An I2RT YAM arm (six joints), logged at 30 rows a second.
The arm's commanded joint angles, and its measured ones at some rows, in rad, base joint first. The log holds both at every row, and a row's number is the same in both.
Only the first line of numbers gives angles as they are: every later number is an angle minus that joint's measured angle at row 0.
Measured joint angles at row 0: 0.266 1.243 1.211 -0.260 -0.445 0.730
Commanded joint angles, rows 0 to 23: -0.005 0.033 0.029 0.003 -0.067 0.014; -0.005 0.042 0.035 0.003 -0.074 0.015; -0.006 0.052 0.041 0.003 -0.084 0.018; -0.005 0.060 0.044 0.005 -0.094 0.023; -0.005 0.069 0.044 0.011 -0.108 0.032; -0.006 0.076 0.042 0.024 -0.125 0.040; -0.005 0.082 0.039 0.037 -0.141 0.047; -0.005 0.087 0.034 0.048 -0.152 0.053; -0.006 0.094 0.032 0.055 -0.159 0.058; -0.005 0.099 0.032 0.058 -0.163 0.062; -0.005 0.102 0.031 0.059 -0.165 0.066; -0.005 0.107 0.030 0.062 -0.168 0.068; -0.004 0.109 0.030 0.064 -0.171 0.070; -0.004 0.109 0.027 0.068 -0.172 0.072; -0.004 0.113 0.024 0.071 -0.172 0.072; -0.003 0.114 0.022 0.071 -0.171 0.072; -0.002 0.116 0.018 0.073 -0.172 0.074; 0.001 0.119 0.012 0.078 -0.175 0.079; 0.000 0.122 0.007 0.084 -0.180 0.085; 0.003 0.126 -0.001 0.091 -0.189 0.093; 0.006 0.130 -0.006 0.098 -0.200 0.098; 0.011 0.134 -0.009 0.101 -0.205 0.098; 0.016 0.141 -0.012 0.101 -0.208 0.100; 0.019 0.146 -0.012 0.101 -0.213 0.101
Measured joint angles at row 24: 0.011 0.134 -0.004 0.064 -0.181 0.089
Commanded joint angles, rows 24 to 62: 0.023 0.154 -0.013 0.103 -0.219 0.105; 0.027 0.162 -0.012 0.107 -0.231 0.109; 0.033 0.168 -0.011 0.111 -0.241 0.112; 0.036 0.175 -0.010 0.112 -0.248 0.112; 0.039 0.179 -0.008 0.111 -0.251 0.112; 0.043 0.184 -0.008 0.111 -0.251 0.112; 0.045 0.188 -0.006 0.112 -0.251 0.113; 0.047 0.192 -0.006 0.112 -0.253 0.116; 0.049 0.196 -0.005 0.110 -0.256 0.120; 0.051 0.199 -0.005 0.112 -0.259 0.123; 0.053 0.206 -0.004 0.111 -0.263 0.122; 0.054 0.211 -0.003 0.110 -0.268 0.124; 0.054 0.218 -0.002 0.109 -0.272 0.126; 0.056 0.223 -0.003 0.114 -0.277 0.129; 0.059 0.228 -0.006 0.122 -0.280 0.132; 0.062 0.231 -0.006 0.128 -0.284 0.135; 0.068 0.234 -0.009 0.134 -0.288 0.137; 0.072 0.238 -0.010 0.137 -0.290 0.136; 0.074 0.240 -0.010 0.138 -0.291 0.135; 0.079 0.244 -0.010 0.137 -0.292 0.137; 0.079 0.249 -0.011 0.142 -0.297 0.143; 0.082 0.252 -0.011 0.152 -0.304 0.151; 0.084 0.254 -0.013 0.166 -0.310 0.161; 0.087 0.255 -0.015 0.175 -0.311 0.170; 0.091 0.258 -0.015 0.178 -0.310 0.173; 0.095 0.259 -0.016 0.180 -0.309 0.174; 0.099 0.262 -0.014 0.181 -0.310 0.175; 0.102 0.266 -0.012 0.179 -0.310 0.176; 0.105 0.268 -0.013 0.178 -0.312 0.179; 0.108 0.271 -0.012 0.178 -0.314 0.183; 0.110 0.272 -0.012 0.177 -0.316 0.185; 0.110 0.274 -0.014 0.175 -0.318 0.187; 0.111 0.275 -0.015 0.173 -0.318 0.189; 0.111 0.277 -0.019 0.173 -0.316 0.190; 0.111 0.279 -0.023 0.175 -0.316 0.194; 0.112 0.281 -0.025 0.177 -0.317 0.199; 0.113 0.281 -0.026 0.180 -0.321 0.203; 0.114 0.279 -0.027 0.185 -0.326 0.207; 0.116 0.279 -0.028 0.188 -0.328 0.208
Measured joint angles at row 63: 0.112 0.274 -0.020 0.163 -0.311 0.202
